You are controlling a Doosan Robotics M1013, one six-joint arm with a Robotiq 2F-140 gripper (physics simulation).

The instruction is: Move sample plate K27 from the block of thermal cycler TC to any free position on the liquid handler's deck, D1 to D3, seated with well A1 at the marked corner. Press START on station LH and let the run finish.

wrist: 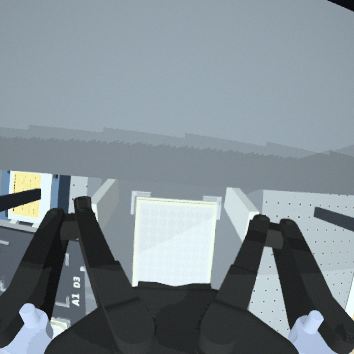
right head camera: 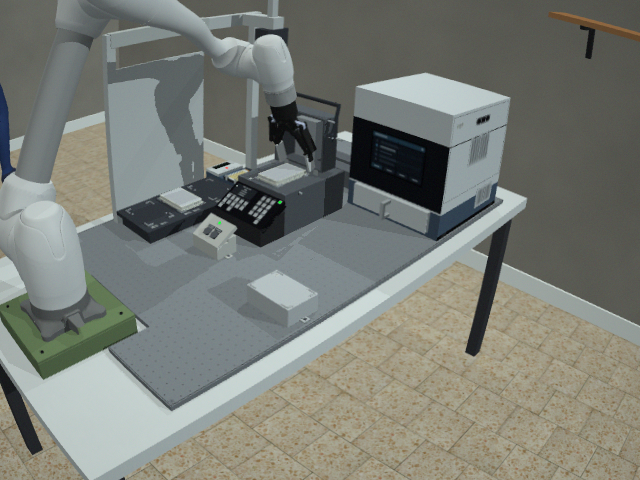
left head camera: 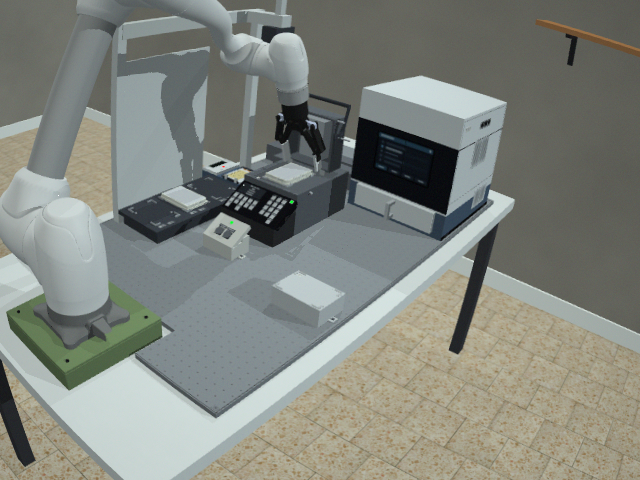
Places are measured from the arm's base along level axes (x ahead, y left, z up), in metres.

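Pixels of known places: gripper, fingertip midpoint: (wrist: 172, 192) (right head camera: 297, 164) (left head camera: 302, 164); arm's base, origin of the base link: (right head camera: 62, 310) (left head camera: 80, 315).
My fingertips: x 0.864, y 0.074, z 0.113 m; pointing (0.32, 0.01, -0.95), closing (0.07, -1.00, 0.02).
Ahead of a thing's pixels: the offset from my fingertips to its top centre. "spot": to the spot under its first point. Level surfaces: height alone.
A white sample plate @(dx -0.071, dy -0.010, dz -0.002 m) (left head camera: 288, 173) (right head camera: 281, 174) (wrist: 175, 240) lies on the block of the thermal cycler @(spot: dx -0.037, dy -0.108, dz -0.065 m) (left head camera: 320, 198) (right head camera: 310, 204), whose lid @(spot: dx +0.034, dy +0.010, dz +0.167 m) (wrist: 175, 75) stands open behind it. Its label cannot be read. My gripper (left head camera: 301, 159) (right head camera: 295, 158) (wrist: 172, 192) is open, with its pale fingertips on either side of the plate and apart from it; their exact height over the block is hard to tell. The dark liquid handler deck @(dz -0.107 m) (left head camera: 149, 215) (right head camera: 147, 215) (wrist: 50, 260) carries another white plate @(dx -0.298, dy +0.211, dz -0.092 m) (left head camera: 183, 197) (right head camera: 180, 198) at its middle position. The marks "A1 D3" show in the wrist view.
A small box with two dark buttons and a green light @(dx -0.356, dy -0.046, dz -0.090 m) (left head camera: 225, 235) (right head camera: 214, 236) stands before the cycler. A tall white instrument @(dx +0.373, dy -0.244, dz +0.247 m) (left head camera: 431, 108) (right head camera: 431, 105) stands to the right. A low white box @(dx -0.391, dy -0.358, dz -0.100 m) (left head camera: 308, 291) (right head camera: 282, 290) stands near the front edge. A clear panel stands behind the deck.
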